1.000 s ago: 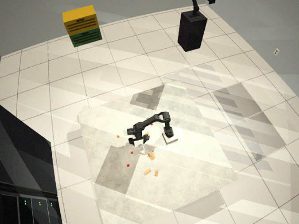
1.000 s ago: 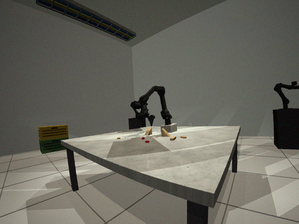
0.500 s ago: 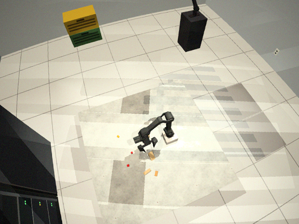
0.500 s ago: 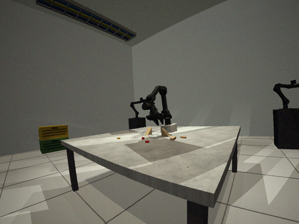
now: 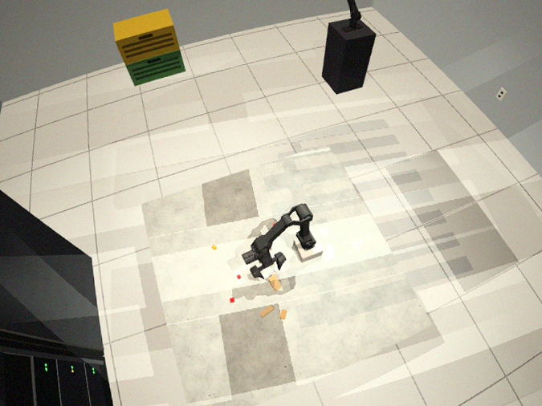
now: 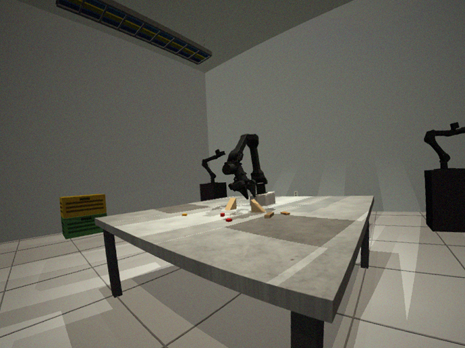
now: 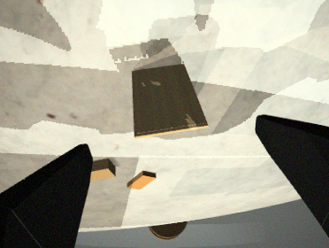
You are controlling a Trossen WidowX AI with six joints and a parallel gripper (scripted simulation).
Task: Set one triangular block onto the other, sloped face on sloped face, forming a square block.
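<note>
My gripper tip is now 6 cm above the triangular block and 2 cm to the right of it. Also, from my gripper tip: flat tan slab: 15 cm to the left, 9 cm ahead, 7 cm below; then orange cube: 29 cm to the right, 23 cm ahead, 7 cm below.
</note>
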